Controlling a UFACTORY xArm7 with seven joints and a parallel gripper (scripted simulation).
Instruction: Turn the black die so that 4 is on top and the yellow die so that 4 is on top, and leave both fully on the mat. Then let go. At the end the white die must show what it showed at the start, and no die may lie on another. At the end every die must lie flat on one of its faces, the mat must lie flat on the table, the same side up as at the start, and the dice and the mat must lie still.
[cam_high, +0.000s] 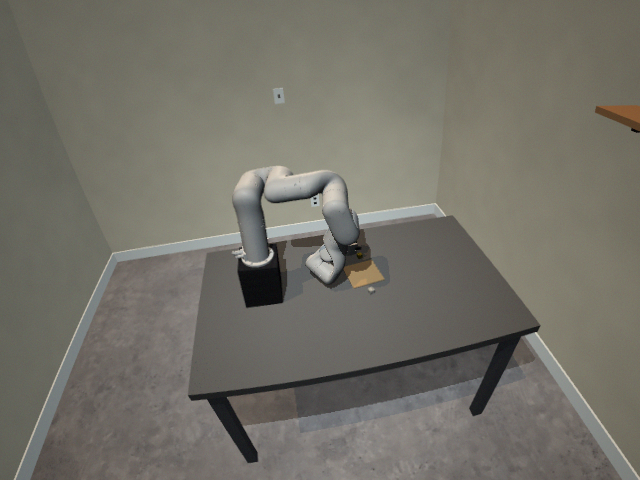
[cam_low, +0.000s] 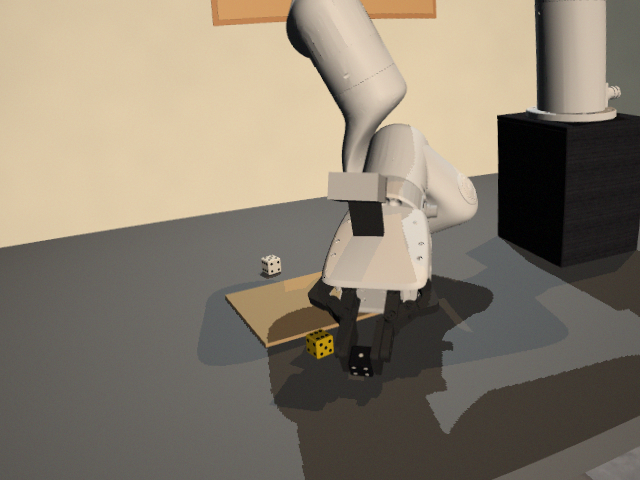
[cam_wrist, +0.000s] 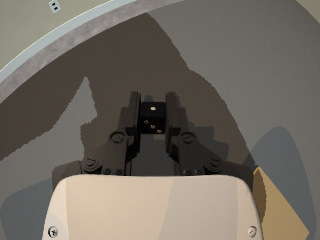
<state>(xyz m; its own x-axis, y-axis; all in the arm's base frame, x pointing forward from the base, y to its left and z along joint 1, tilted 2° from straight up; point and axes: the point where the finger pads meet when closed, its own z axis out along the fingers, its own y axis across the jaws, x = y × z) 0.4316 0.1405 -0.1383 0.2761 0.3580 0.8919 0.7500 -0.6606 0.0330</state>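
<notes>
Right now the black die is 10 mm to the left of my hand, 10 mm below it and 10 mm ahead of it. From my hand the other things lie so: tan mat 170 mm to the right, 30 mm below, 10 mm behind; then yellow die 60 mm to the right, 30 mm below, 10 mm ahead; then white die 290 mm to the right, 30 mm below, 20 mm behind.
</notes>
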